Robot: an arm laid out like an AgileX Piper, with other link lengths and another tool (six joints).
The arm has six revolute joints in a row. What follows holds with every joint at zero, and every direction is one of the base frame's.
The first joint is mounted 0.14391 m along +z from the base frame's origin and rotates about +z.
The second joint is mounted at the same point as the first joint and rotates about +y.
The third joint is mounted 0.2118 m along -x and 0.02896 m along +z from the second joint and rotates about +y.
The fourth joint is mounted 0.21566 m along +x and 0.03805 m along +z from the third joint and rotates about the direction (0.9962, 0, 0.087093).
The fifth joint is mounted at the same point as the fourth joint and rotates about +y.
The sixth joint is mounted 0.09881 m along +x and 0.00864 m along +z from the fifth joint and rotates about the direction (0.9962, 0, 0.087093).
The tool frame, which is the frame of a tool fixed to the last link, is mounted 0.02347 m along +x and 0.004 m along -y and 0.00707 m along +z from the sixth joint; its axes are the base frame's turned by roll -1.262, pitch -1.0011 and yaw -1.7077 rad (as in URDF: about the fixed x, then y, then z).
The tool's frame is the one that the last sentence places.
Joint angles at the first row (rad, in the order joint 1, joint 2, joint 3, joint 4, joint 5, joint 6):
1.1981 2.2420 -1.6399 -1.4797 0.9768 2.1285
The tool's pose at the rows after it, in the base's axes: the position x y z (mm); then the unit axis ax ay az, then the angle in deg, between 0 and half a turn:
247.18 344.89 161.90 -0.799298 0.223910 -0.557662 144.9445
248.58 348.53 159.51 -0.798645 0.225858 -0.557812 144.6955
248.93 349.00 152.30 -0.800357 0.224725 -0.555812 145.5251
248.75 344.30 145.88 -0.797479 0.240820 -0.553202 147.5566
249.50 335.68 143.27 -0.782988 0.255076 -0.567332 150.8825
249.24 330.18 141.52 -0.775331 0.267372 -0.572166 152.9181
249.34 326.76 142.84 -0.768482 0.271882 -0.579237 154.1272
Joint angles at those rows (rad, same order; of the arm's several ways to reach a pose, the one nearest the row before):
1.1981 2.2662 -1.6842 -1.4573 0.9703 2.1285
1.1981 2.2892 -1.7128 -1.4557 0.9703 2.1285
1.1981 2.3099 -1.7192 -1.4517 0.9734 2.1285
1.1981 2.3225 -1.7208 -1.4190 1.0047 2.1286
1.1981 2.3341 -1.7208 -1.4065 1.0761 2.1286
1.1981 2.3393 -1.7208 -1.3885 1.1175 2.1286
1.1981 2.3393 -1.7208 -1.3865 1.1473 2.1263

